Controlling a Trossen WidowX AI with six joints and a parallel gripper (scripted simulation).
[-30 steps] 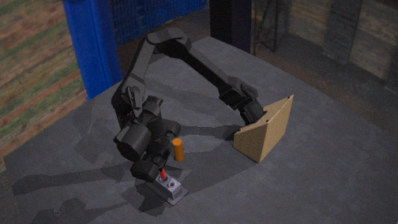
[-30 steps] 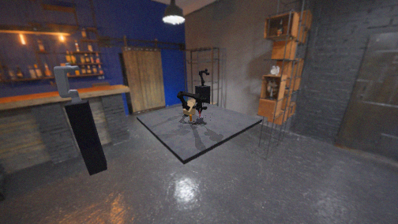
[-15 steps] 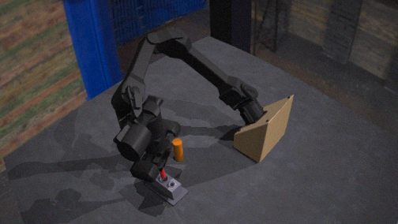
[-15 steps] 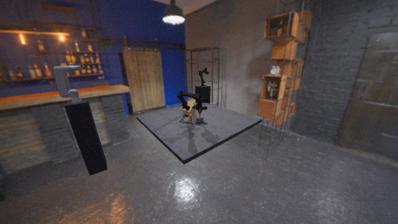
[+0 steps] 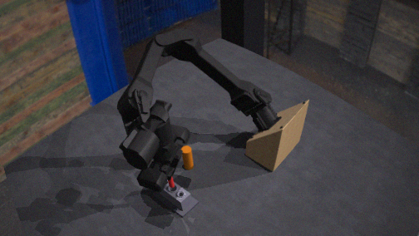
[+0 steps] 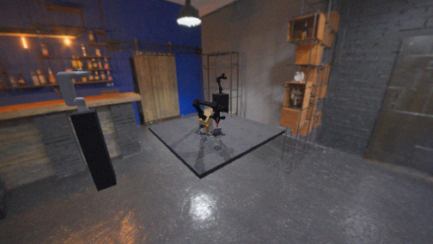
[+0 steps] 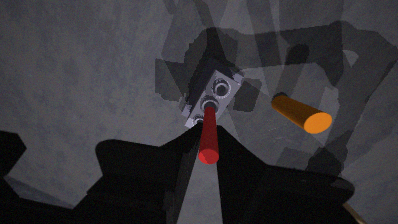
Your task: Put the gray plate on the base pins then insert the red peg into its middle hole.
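Right now my gripper tip is right at the red peg. From my gripper tip the other things lie so: orange cylinder: 11 cm behind, 7 cm to the right, 7 cm below; then plate: 7 cm below.
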